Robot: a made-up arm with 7 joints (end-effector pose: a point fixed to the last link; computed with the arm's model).
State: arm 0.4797 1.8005 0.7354 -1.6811 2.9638 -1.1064 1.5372
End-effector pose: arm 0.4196 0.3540 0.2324 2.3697 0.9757 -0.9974
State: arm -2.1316 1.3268 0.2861 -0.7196 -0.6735 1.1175 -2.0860
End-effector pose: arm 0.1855 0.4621 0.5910 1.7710 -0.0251 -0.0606
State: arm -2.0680 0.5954 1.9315 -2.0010 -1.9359 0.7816 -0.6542
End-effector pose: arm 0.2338 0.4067 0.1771 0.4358 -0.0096 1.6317
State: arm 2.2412 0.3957 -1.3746 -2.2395 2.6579 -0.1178 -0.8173
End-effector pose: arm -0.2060 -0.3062 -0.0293 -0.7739 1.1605 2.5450
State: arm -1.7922 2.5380 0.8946 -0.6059 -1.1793 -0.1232 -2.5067
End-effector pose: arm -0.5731 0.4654 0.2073 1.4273 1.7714 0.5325
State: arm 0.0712 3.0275 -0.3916 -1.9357 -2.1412 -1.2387 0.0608
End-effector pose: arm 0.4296 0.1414 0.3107 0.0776 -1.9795 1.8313
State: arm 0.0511 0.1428 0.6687 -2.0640 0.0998 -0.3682 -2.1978
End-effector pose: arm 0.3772 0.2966 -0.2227 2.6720 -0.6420 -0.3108
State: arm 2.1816 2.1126 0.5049 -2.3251 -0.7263 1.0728 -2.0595
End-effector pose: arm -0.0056 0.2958 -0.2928 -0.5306 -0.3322 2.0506
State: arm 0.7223 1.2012 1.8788 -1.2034 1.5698 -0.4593 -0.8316
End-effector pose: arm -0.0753 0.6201 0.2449 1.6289 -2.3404 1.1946
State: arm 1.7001 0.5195 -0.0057 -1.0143 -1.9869 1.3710 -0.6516
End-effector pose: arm -0.6530 0.2316 -0.1244 -0.8718 -1.6838 2.2943
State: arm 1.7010 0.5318 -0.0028 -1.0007 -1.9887 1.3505 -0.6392
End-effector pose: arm -0.6541 0.2386 -0.1176 -0.8532 -1.6705 2.3147
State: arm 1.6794 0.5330 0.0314 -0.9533 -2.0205 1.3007 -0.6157
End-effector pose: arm -0.6564 0.2503 -0.1140 -0.8115 -1.6609 2.3445
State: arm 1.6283 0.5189 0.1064 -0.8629 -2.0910 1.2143 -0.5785
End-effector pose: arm -0.6605 0.2640 -0.1149 -0.7333 -1.6693 2.3910
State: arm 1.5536 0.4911 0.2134 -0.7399 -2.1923 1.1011 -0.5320
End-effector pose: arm -0.6672 0.2706 -0.1213 -0.6149 -1.7115 2.4628
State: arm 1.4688 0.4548 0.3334 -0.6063 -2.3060 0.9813 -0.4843
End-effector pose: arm -0.6755 0.2631 -0.1353 0.4663 1.7680 -2.5349
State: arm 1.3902 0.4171 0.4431 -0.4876 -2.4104 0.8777 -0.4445
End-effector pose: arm -0.6824 0.2432 -0.1563 0.3042 1.7141 -2.4526
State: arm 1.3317 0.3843 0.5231 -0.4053 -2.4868 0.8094 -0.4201
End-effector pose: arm -0.6854 0.2205 -0.1787 0.1976 1.6580 -2.3813
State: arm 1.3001 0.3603 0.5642 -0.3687 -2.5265 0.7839 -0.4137
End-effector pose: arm -0.6852 0.2041 -0.1956 0.1551 1.6247 -2.3466
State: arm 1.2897 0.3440 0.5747 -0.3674 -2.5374 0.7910 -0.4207
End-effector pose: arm -0.6839 0.1958 -0.2057 0.1595 1.6186 -2.3446
